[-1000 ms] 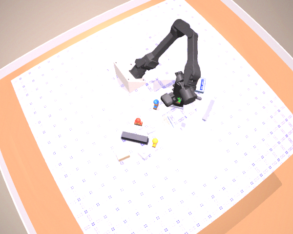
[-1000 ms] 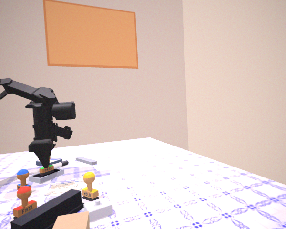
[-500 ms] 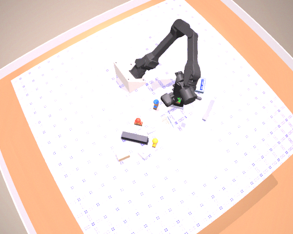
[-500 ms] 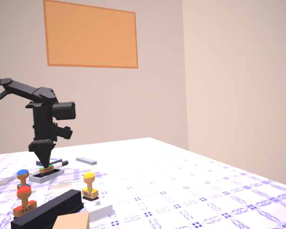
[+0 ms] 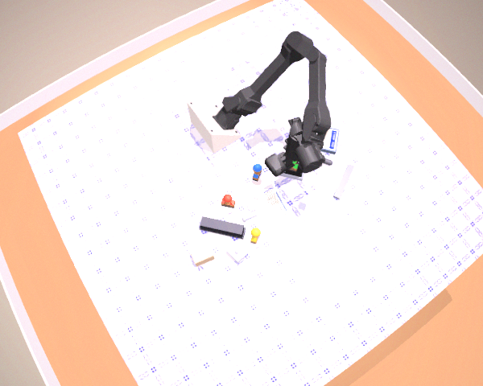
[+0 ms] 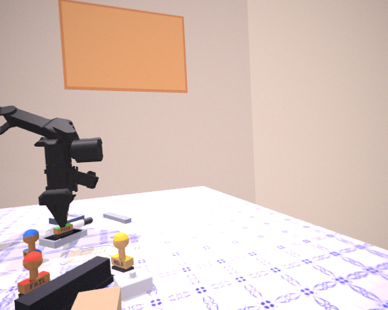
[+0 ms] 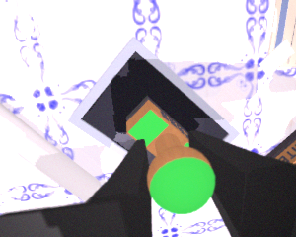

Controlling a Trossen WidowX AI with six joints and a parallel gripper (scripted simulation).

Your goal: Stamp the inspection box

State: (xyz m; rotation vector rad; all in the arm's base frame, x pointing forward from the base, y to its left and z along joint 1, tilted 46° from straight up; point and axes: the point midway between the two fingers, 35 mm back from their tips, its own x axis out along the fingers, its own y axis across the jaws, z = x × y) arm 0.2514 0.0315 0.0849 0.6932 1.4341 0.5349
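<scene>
Right now my gripper tip is 30 mm above the ink pad tray. From my gripper tip the other things lie so: marker 100 mm to the left, 30 mm below, 30 mm ahead; then blue-knob stamp 100 mm to the right, 50 mm behind, 20 mm below; then beige card 120 mm to the right, 60 mm ahead, 40 mm below.
</scene>
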